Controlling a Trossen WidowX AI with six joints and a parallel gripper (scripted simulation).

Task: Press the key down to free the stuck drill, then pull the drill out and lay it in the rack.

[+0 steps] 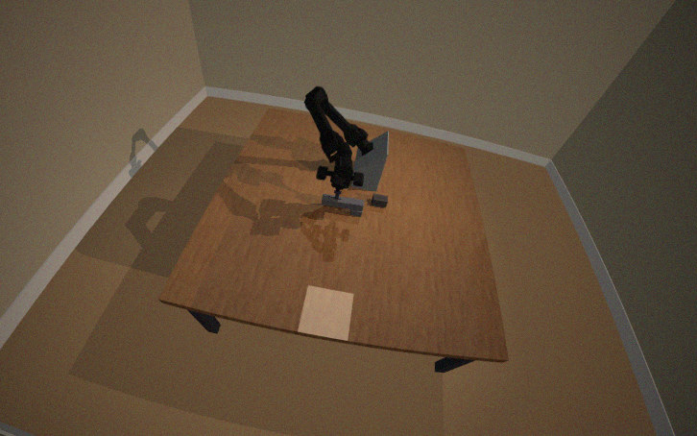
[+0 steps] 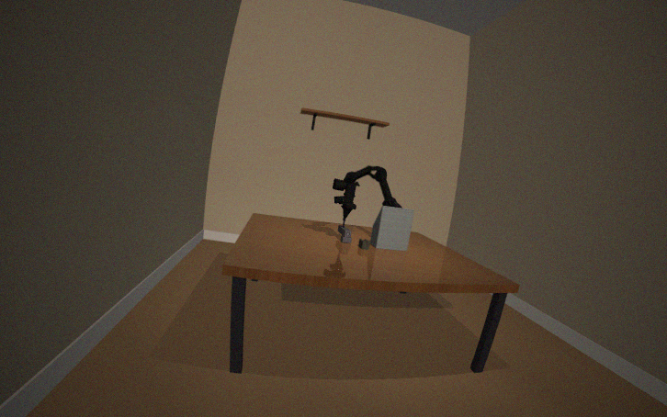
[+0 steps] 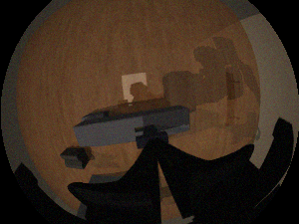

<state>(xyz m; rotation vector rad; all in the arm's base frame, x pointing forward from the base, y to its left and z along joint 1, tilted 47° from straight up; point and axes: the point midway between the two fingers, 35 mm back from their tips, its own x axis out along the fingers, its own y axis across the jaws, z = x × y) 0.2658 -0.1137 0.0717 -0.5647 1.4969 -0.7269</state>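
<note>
Now: the dark drill 3 cm below my gripper tip. From my gripper tip the other things lie so: grey block 4 cm to the left, 7 cm below.
</note>
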